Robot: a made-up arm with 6 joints.
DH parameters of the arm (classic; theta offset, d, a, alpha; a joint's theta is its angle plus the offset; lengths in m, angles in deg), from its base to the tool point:
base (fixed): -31.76 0 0.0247 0
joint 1: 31.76 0.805 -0.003 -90
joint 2: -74.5 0 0.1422 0
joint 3: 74.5 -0.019 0.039 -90
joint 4: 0 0.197 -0.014 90
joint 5: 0 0.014 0.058 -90
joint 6: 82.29 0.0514 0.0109 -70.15
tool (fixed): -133.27 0.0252 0 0
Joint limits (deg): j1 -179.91..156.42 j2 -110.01..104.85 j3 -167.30..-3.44 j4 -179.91..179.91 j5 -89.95..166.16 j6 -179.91..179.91
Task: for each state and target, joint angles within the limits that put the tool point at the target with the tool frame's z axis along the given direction. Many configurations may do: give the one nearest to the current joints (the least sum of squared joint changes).
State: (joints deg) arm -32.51 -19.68 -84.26 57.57 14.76 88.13
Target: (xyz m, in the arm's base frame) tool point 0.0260 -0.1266 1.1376 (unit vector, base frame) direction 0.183 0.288 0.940
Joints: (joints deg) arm -63.44 -40.95 -81.05 74.86 -7.47 91.93
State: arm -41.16 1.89 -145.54 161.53 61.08 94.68
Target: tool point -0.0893 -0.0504 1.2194 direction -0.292 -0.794 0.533
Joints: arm -11.54 -16.59 -167.30 179.44 60.31 124.81
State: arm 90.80 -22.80 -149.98 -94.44 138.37 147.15
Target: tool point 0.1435 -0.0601 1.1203 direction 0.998 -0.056 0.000
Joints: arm 75.26 -22.28 -147.54 -100.34 156.39 164.59
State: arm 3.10 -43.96 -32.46 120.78 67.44 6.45
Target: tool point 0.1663 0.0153 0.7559 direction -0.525 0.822 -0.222
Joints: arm 19.16 -37.00 -4.73 104.09 22.72 -27.17
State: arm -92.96 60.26 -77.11 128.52 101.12 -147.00
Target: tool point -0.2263 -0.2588 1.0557 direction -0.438 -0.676 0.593
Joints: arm -133.98 28.93 -122.26 156.82 104.44 -176.75
